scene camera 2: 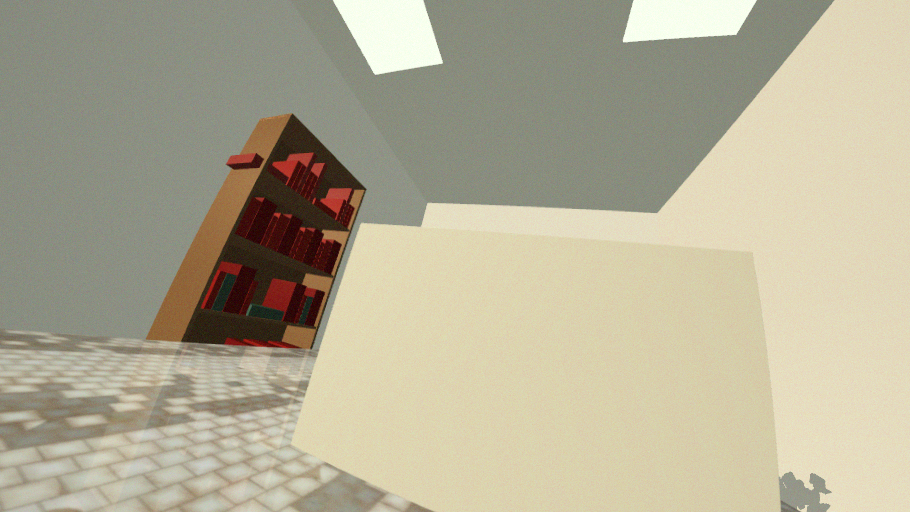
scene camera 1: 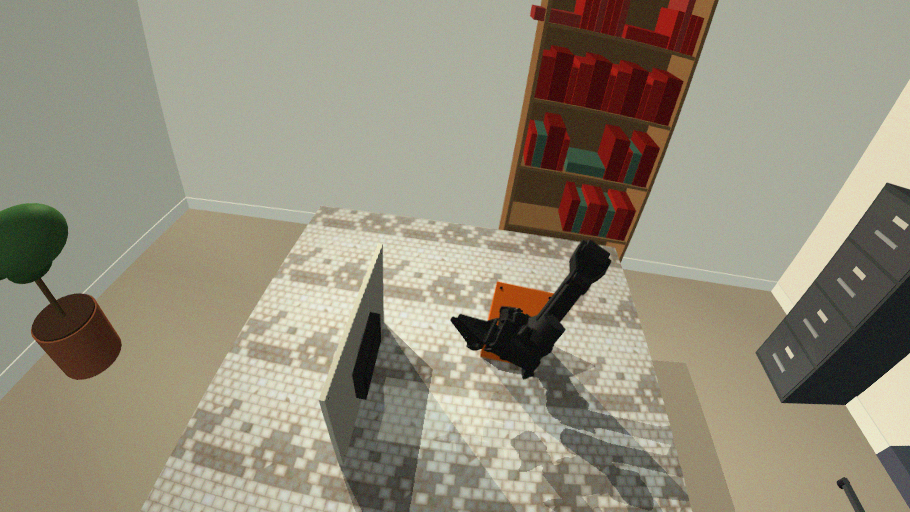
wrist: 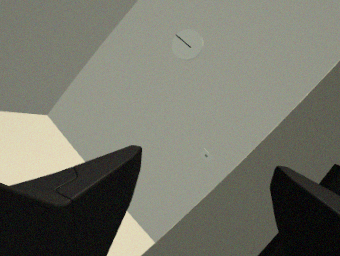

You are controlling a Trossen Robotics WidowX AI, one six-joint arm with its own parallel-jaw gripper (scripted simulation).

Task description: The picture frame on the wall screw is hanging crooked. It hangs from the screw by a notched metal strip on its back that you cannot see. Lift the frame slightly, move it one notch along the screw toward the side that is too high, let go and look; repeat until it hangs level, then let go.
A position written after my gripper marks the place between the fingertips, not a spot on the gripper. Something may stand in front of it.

Note:
I see my gripper (scene camera 1: 454, 317), a black picture frame (scene camera 1: 362, 373) and a cream wall panel (scene camera 2: 456, 363).
My gripper also shows in the wrist view (wrist: 207, 167). The cream wall panel also shows in scene camera 1 (scene camera 1: 338, 402). Scene camera 2 does not show the black picture frame, which is hidden by the cream wall panel.

